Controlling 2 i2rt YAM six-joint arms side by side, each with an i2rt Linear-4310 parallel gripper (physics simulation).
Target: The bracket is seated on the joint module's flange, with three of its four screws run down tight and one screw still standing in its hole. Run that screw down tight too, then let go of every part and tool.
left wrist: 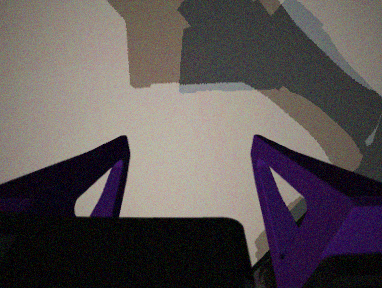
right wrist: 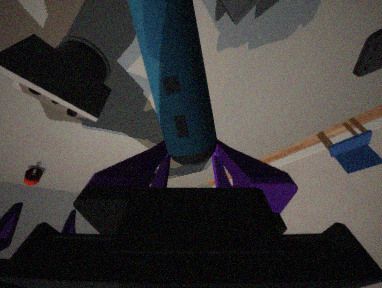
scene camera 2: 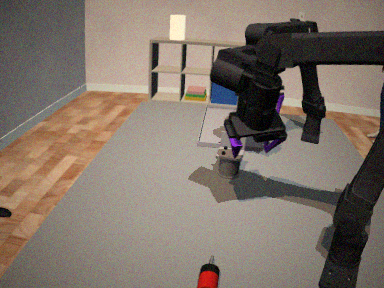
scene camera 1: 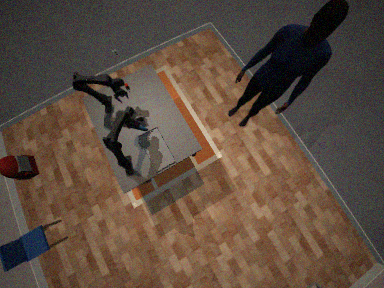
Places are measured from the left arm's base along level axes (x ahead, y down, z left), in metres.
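Pixels of known places: left gripper, fingertip midpoint: [left wrist: 190, 144] [right wrist: 47, 206] [scene camera 2: 249, 153] [scene camera 1: 125, 100]; right gripper, fingertip midpoint: [right wrist: 191, 143]; left arm's base at its link origin: [scene camera 2: 342, 261] [scene camera 1: 108, 104]; right arm's base at its link origin: [scene camera 2: 311, 133] [scene camera 1: 128, 165].
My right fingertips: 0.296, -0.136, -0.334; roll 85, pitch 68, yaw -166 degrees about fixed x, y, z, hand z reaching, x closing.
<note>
For each thing: its top centre in the pictures, then the offset to it from my right fingertips, as dx, dy, dz. "spot": a spot on its surface instead.
- joint module at its top centre: [right wrist: 63, 88] [scene camera 2: 230, 153] +0.071, +0.072, +0.118
- black screwdriver at its top centre: [scene camera 2: 210, 266] [right wrist: 30, 180] -0.071, +0.102, +0.510
- shallow tray at a spot on its surface: [scene camera 2: 209, 145] spot: +0.197, +0.129, -0.009
The joint module [scene camera 2: 229, 168] [right wrist: 87, 54] stands upright with the pale bracket [scene camera 2: 226, 155] [right wrist: 55, 75] on top. Dark screw heads show on it; which one stands higher I cannot tell. The bracket does not show in the left wrist view. My left gripper [scene camera 1: 124, 95] [scene camera 2: 253, 149] [left wrist: 190, 144] is open and empty. In scene camera 2 one fingertip overlaps the bracket's right end; contact is unclear. My right gripper [scene camera 1: 142, 127] [right wrist: 191, 143] is shut on a teal cylindrical tool [right wrist: 177, 75], whose far end is out of view. In scene camera 2 it is mostly hidden behind the left arm.
A red and black screwdriver [scene camera 2: 208, 277] [right wrist: 33, 175] lies on the table, apart from the module. A shallow tray [scene camera 2: 209, 145] lies behind the module in scene camera 2. A shelf unit [scene camera 2: 167, 70], a blue chair [scene camera 1: 25, 247] [right wrist: 352, 150] and a person [scene camera 1: 285, 65] are beyond the table.
</note>
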